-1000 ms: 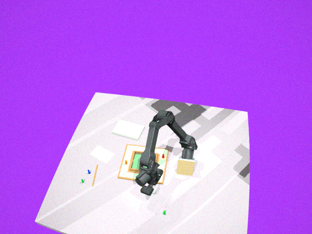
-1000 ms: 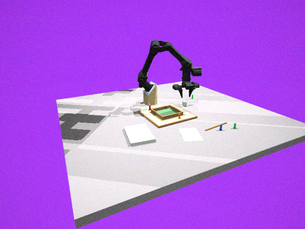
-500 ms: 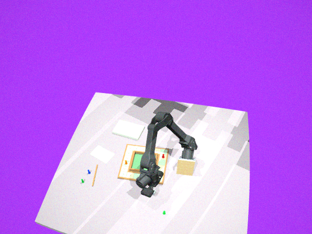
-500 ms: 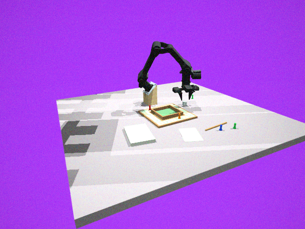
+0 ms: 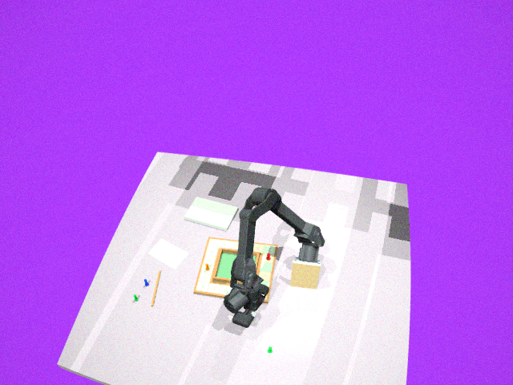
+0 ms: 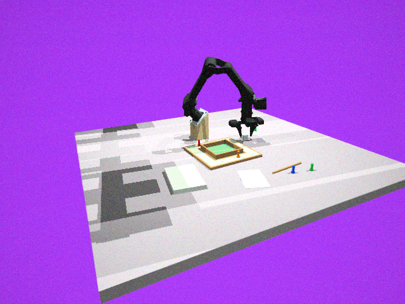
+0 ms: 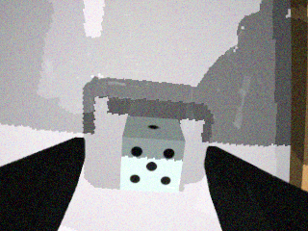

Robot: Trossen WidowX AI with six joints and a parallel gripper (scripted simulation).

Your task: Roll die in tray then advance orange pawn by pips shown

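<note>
My gripper tip is 200 mm short of the orange pawn, 200 mm to the left of it and 10 mm below it. The rest, counted from my gripper tip: white die (right at my gripper tip); then wooden stick (390 mm ahead, 80 mm to the right, 10 mm below); then red pawn (30 mm behind, 280 mm to the right, 10 mm above).
</note>
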